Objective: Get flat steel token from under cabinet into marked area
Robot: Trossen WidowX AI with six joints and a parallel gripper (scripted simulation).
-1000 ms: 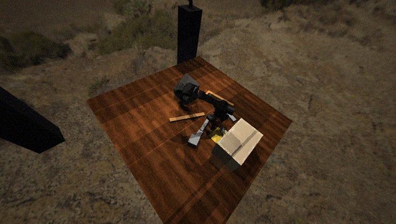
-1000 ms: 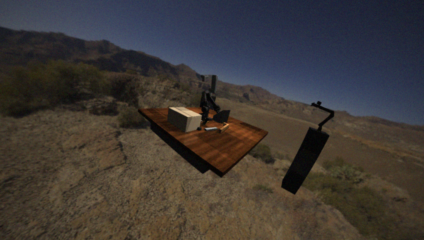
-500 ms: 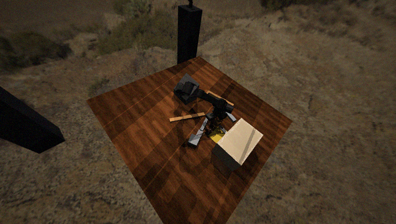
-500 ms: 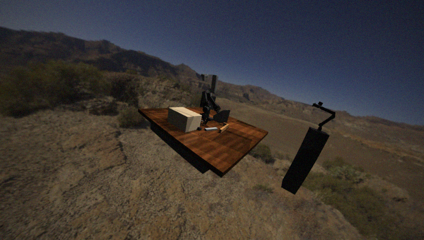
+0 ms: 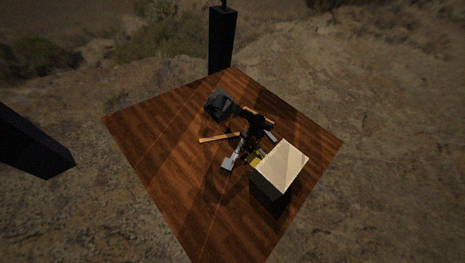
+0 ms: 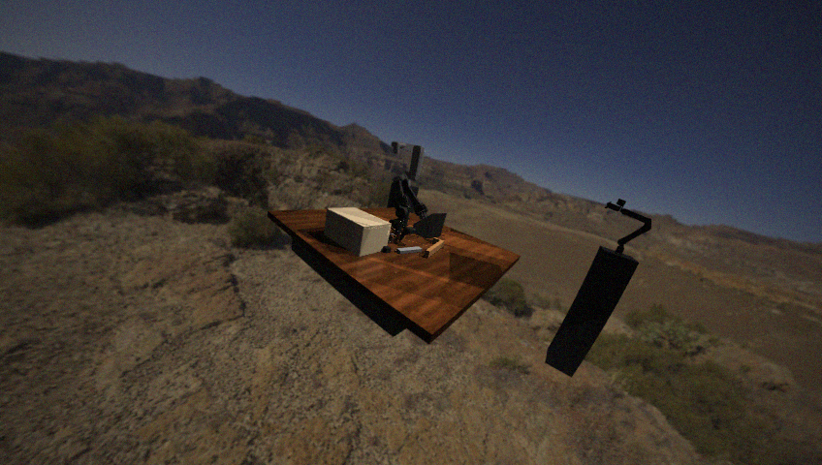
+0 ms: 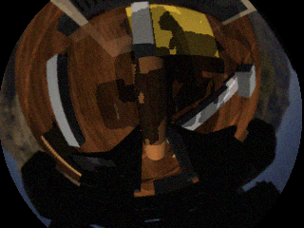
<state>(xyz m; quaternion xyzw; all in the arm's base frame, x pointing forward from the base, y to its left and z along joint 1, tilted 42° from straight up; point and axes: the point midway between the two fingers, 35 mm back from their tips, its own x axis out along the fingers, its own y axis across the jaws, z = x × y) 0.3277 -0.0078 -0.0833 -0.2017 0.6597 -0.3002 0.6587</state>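
Now: the grey bar 14 cm to the left of my gripper tip and 7 cm ahead of it. Round my gripper tip: wooden stick 16 cm to the right, 14 cm behind; grey block 27 cm to the right, 5 cm ahead, 1 cm above; grey scraper 14 cm to the right, 1 cm ahead.
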